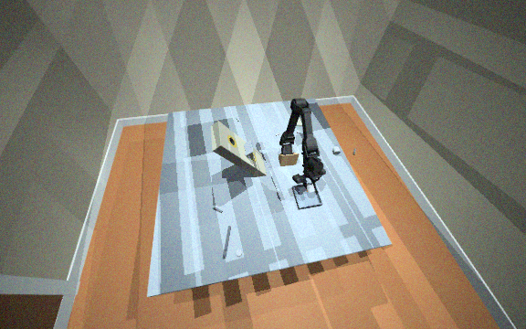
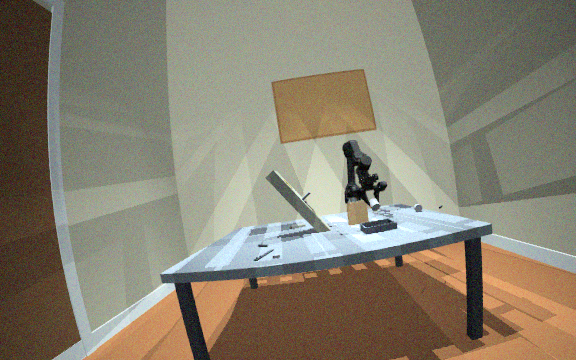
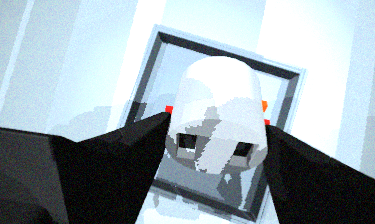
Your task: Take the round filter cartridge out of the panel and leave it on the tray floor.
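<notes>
Now: the tray 11 cm below my gripper tip and 1 cm to the left of it. The rest, counted from my gripper tip: round filter cartridge right at my gripper tip.
</notes>
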